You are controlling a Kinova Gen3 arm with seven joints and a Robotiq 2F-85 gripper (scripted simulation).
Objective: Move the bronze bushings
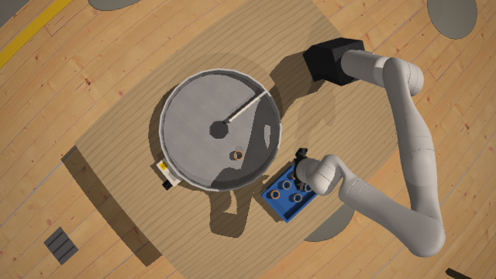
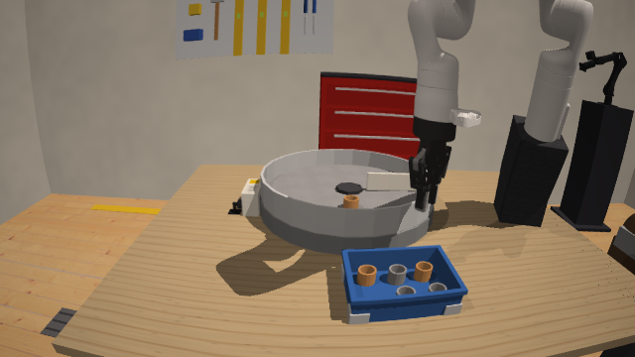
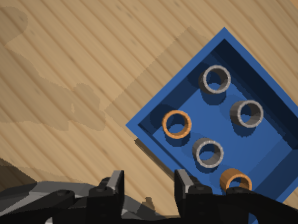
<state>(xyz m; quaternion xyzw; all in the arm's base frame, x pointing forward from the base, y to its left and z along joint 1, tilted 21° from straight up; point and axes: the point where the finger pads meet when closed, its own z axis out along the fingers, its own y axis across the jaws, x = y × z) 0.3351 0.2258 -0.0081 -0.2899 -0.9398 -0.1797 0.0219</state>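
Now: the blue crate 40 mm ahead of my hand, 90 mm to the left of it and 120 mm below it. Also, from my hand: grey turntable disc (150 mm ahead, 240 mm to the right, 90 mm below).
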